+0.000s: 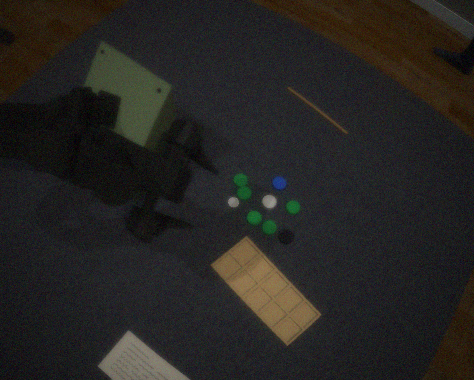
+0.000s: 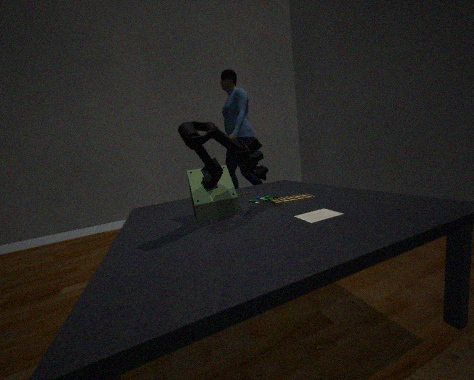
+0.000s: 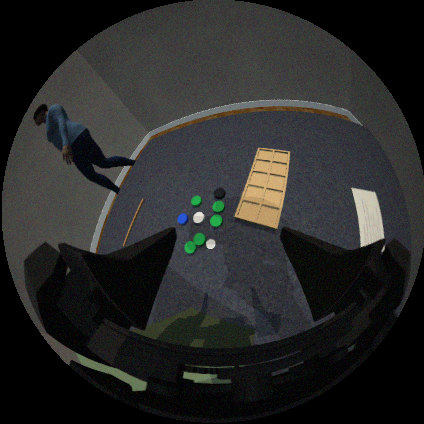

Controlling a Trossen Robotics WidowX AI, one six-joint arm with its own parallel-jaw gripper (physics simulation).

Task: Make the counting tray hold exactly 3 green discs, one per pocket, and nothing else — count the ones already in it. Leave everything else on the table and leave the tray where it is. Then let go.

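The wooden counting tray (image 1: 258,298) (image 2: 295,199) (image 3: 268,182) lies flat, with two rows of pockets; no disc shows in it. Several green discs lie on the table beside it: two touching or nearly so, one (image 1: 240,180) (image 3: 190,247) and another (image 1: 244,193) (image 3: 199,239); two close to the tray's near end, one (image 1: 254,217) (image 3: 216,220) and another (image 1: 269,227) (image 3: 218,206); and one apart (image 1: 293,207) (image 3: 196,200). My gripper (image 1: 204,200) (image 3: 229,232) is open and empty, raised above the table on the arm-base side of the discs.
Among the green discs lie a blue disc (image 1: 279,183) (image 3: 182,218), a white disc (image 1: 269,201) (image 3: 198,217), a smaller white disc (image 1: 233,202) (image 3: 210,244) and a black disc (image 1: 286,236) (image 3: 219,193). A thin stick (image 1: 317,110), a paper sheet (image 2: 319,215) and a green block (image 2: 217,207) are farther out.
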